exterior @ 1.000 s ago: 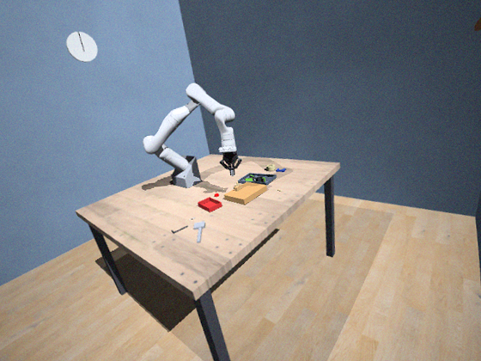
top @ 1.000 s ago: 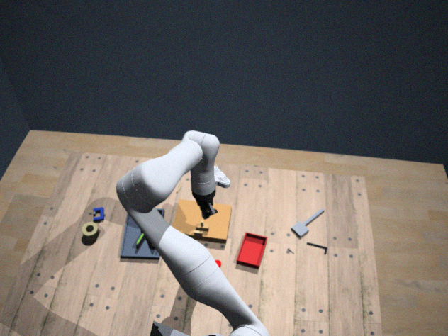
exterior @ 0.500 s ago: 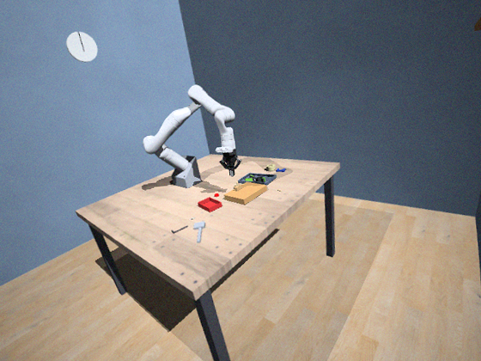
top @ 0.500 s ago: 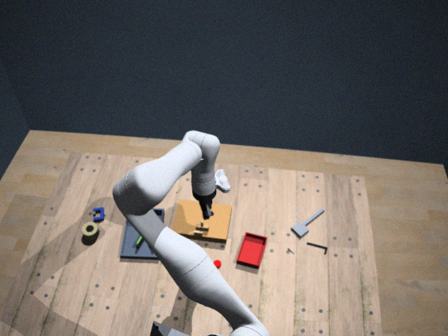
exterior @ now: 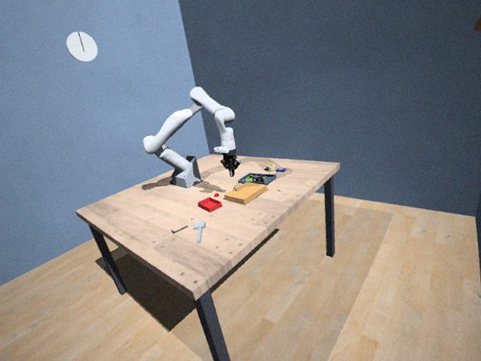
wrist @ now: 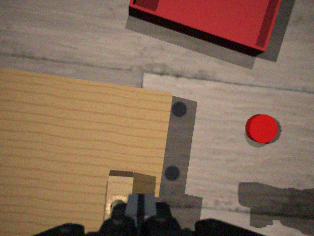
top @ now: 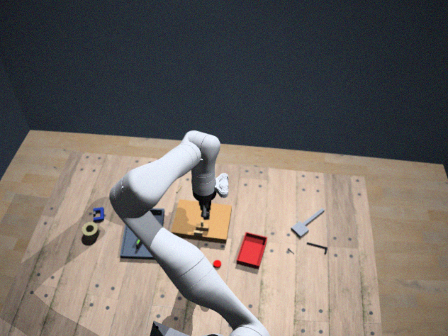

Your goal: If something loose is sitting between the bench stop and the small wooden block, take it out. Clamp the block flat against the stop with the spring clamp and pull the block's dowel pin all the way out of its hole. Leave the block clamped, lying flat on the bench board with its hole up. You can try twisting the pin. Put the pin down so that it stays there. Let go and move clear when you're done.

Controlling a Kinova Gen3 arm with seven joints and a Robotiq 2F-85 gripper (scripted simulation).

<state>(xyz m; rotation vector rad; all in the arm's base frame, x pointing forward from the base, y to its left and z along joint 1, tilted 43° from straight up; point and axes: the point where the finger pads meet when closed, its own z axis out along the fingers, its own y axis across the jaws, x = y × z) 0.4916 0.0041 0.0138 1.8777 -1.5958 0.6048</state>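
Now: hand 10 mm short of the dowel pin, 20 mm to the right of it and 80 mm above it. From my hand the other things lie so: bench board: 50 mm ahead, 30 mm to the left, 110 mm below; wooden block: 10 mm ahead, 20 mm to the left, 100 mm below; red disc: 110 mm behind, 50 mm to the right, 130 mm below.
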